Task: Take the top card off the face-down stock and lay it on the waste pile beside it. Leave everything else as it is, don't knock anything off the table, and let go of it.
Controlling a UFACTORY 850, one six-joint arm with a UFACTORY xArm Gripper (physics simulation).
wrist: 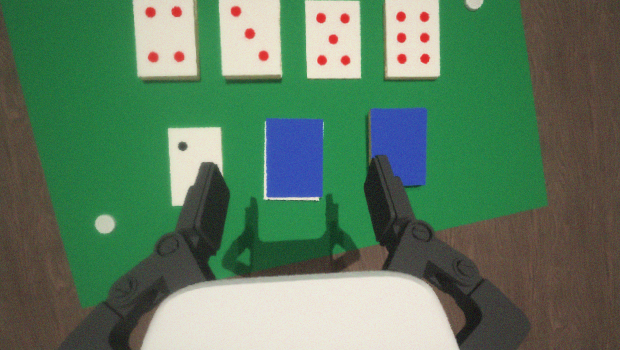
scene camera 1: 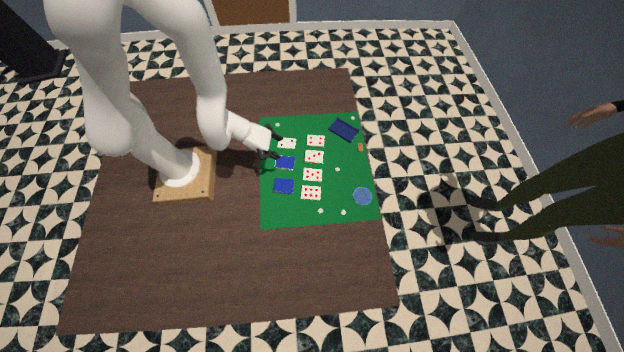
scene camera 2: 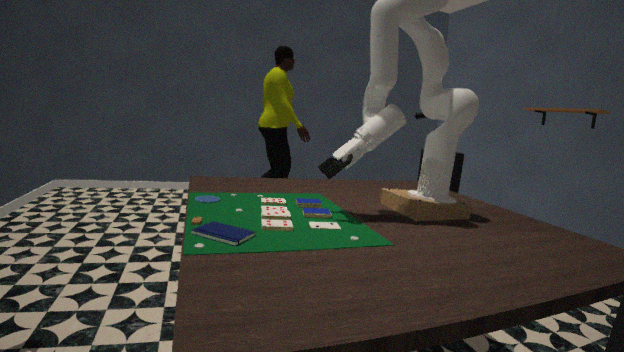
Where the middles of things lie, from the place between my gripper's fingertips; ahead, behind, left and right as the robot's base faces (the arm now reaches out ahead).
Labels:
Right now my hand is 130 mm above the blue card [wrist: 294, 147] and 10 mm short of it. Also, from my hand: green mat [scene camera 1: 277, 210] 160 mm below, 150 mm ahead, 40 mm to the right.

